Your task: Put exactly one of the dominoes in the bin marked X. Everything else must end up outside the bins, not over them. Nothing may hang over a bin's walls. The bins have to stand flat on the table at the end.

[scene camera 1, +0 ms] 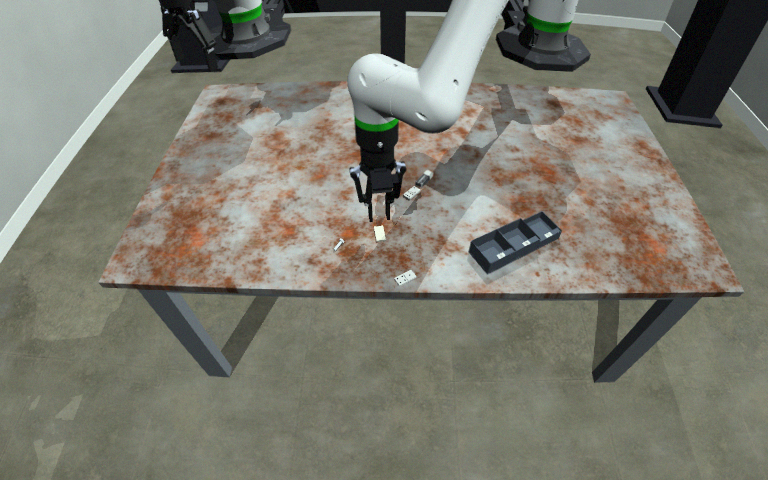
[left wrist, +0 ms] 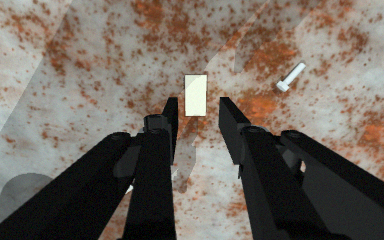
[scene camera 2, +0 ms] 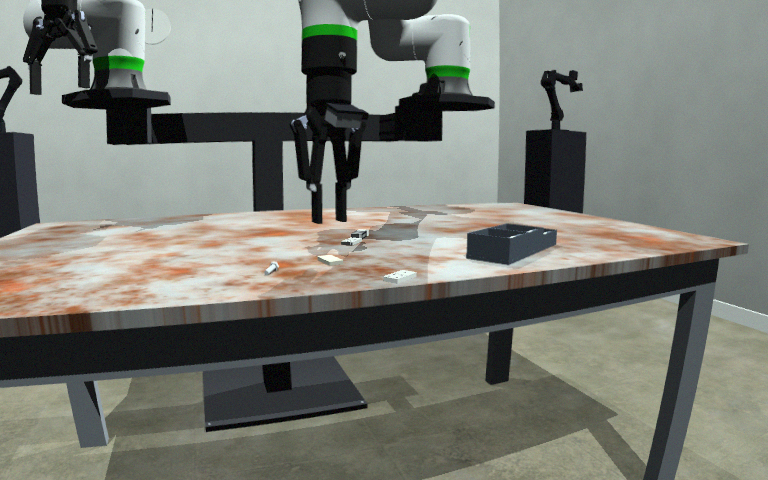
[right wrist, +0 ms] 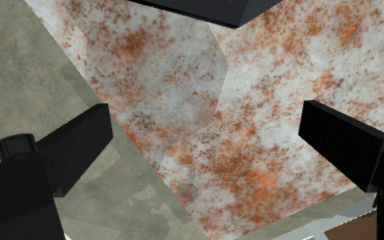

Note:
The pictures show: the left gripper, the right gripper, a plain cream domino and a dark three-bin tray.
The left gripper is seen too in scene camera 1 and in the left wrist view. The right gripper shows as well in the right wrist view.

